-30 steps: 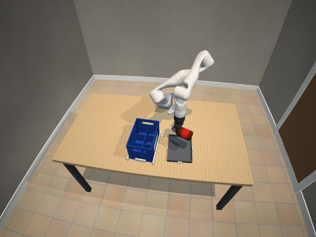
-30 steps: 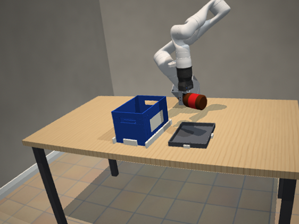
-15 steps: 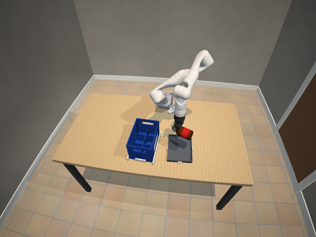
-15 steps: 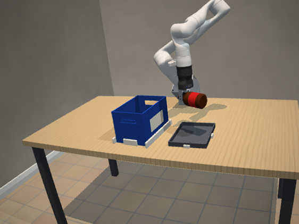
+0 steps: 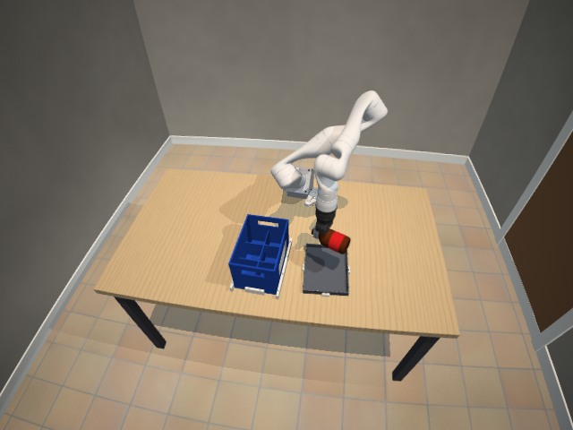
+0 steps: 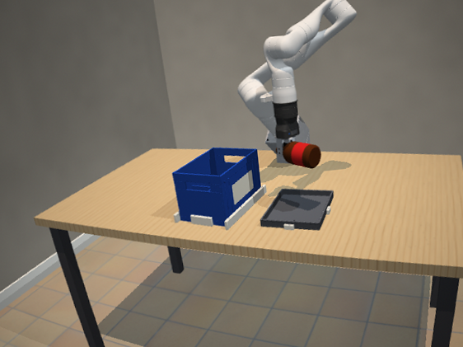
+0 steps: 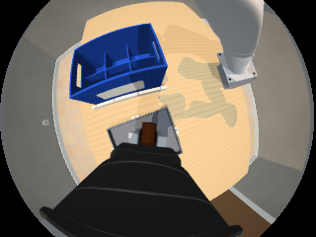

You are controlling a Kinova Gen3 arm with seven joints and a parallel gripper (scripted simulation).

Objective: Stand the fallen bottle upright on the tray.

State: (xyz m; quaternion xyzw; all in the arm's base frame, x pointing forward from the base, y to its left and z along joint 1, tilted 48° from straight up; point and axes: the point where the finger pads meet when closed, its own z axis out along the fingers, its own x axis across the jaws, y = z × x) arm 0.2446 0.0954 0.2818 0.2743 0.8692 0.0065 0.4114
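Now: hand 40 mm to the right of the brown bottle, 40 mm short of it and 10 mm above it. The rest, counted from my hand: blue crate: 230 mm to the right, 120 mm below, 30 mm behind; then dark grey tray: 190 mm below, 50 mm ahead, 40 mm to the left.
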